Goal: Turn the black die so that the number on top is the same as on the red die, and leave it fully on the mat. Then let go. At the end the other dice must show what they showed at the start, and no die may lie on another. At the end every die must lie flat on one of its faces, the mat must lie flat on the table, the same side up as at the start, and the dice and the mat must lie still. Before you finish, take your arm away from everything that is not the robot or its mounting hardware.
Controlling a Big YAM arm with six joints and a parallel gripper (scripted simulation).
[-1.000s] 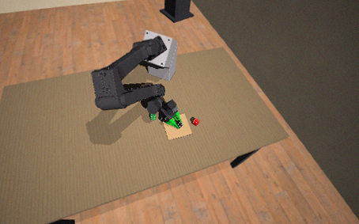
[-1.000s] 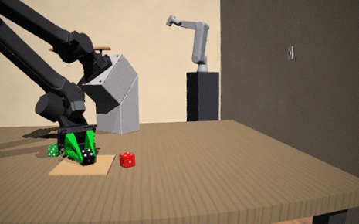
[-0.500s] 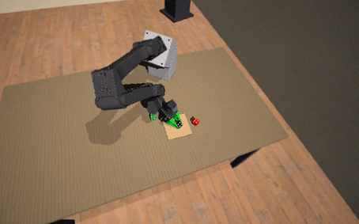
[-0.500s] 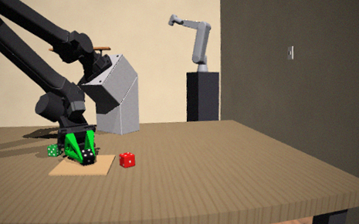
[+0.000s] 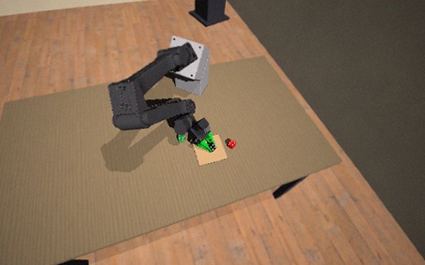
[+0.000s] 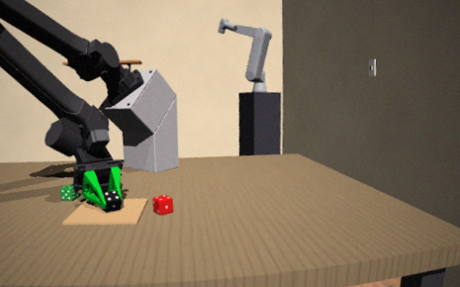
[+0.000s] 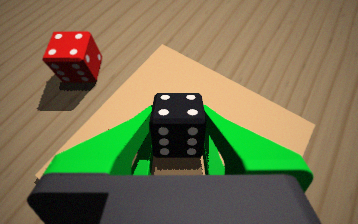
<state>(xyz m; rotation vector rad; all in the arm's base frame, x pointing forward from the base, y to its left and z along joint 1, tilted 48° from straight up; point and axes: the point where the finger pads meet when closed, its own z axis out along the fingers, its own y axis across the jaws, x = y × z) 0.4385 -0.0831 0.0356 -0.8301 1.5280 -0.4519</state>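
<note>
Right now my hand is right at the black die. Also, from my hand: red die: 100 mm to the left, 30 mm ahead, 10 mm below; tan mat: 20 mm below, 10 mm to the right, 10 mm behind; green die: 130 mm behind, 90 mm to the right, 10 mm below.
</note>
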